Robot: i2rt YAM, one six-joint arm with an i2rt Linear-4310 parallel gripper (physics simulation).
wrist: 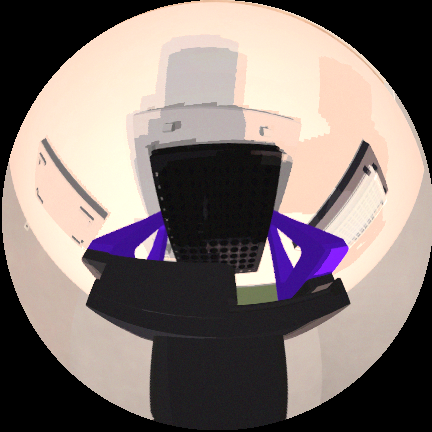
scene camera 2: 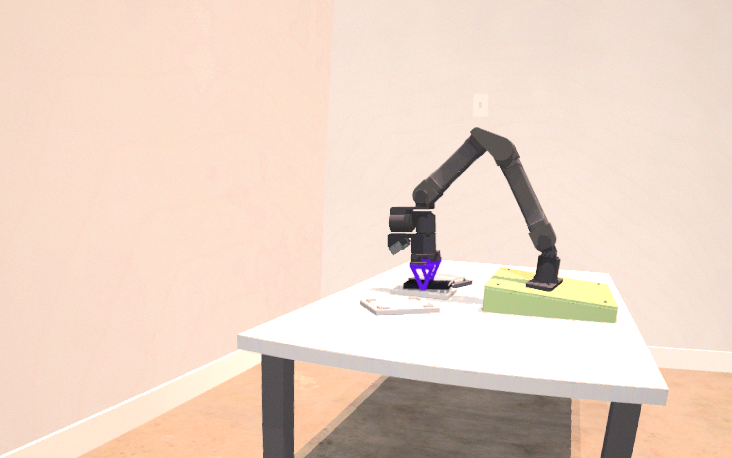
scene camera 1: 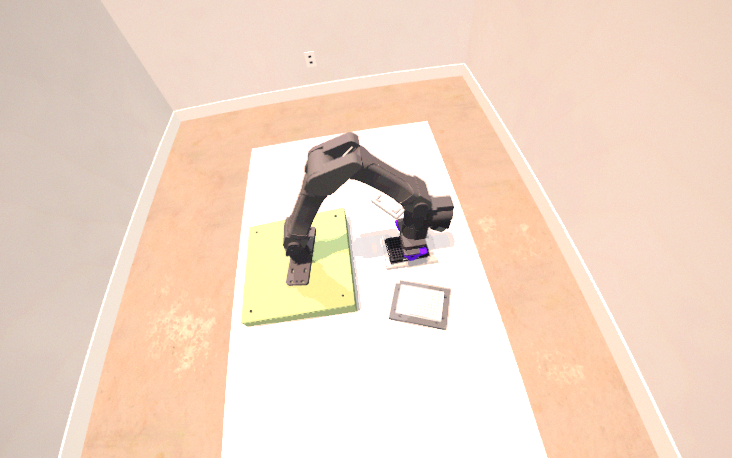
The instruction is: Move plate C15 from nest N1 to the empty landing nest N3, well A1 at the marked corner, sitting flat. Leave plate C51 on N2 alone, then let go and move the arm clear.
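The black well plate C15 (scene camera 1: 394,250) (scene camera 2: 439,284) (wrist: 217,193) lies at nest N1 (scene camera 1: 400,265) (scene camera 2: 422,293) (wrist: 225,125), the white base in the middle of the row. I cannot tell whether it rests on the nest or hangs just above it. My gripper (scene camera 1: 411,250) (scene camera 2: 424,276) (wrist: 217,214) points straight down, and its purple fingers are shut on the plate's long sides. The empty nest N3 (scene camera 1: 397,302) (scene camera 2: 400,306) (wrist: 60,189) lies flat nearer the table's front. The white plate C51 (scene camera 1: 387,204) (scene camera 2: 460,282) (wrist: 362,205) sits on N2 behind the arm's wrist.
The arm stands on a green-yellow block (scene camera 1: 327,295) (scene camera 2: 549,305) on the white table (scene camera 1: 380,394) (scene camera 2: 455,354). The arm's forearm arches over the space between the block and the nests.
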